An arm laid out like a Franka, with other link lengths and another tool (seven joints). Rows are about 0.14 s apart.
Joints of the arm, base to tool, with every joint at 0 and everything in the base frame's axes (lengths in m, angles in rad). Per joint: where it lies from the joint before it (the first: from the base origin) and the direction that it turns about. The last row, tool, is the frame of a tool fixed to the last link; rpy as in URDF.
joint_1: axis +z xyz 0 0 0.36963
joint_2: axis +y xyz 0 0 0
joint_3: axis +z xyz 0 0 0.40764
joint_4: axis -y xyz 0.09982 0 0
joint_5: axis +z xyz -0.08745 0 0.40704
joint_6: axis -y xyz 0 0 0
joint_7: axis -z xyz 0.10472 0 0
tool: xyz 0.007 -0.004 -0.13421 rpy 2.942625 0 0.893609
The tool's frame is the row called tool.
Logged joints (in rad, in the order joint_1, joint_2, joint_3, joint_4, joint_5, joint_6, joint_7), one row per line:
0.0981, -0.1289, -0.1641, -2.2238, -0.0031, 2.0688, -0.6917
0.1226, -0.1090, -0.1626, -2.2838, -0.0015, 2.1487, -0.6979
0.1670, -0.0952, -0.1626, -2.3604, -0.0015, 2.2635, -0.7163
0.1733, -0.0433, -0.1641, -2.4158, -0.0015, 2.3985, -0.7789
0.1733, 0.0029, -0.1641, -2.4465, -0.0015, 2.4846, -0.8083
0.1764, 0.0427, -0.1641, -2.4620, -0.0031, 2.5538, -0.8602
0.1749, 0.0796, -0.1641, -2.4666, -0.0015, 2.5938, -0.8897
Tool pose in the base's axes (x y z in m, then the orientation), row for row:
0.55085, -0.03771, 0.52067, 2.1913, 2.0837, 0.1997
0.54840, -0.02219, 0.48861, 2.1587, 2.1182, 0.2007
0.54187, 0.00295, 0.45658, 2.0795, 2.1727, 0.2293
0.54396, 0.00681, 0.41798, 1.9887, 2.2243, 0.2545
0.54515, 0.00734, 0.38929, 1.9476, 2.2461, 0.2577
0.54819, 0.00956, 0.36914, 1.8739, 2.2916, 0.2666
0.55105, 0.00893, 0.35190, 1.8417, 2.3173, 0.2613
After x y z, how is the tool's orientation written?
As a rotation vector, in radians.
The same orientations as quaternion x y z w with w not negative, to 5 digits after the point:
0.72198, 0.68653, 0.06580, 0.05555
0.71112, 0.69777, 0.06611, 0.05526
0.68809, 0.71893, 0.07587, 0.06265
0.66232, 0.74078, 0.08476, 0.07347
0.65065, 0.75037, 0.08609, 0.07869
0.62821, 0.76825, 0.08938, 0.08459
0.61754, 0.77702, 0.08762, 0.08493

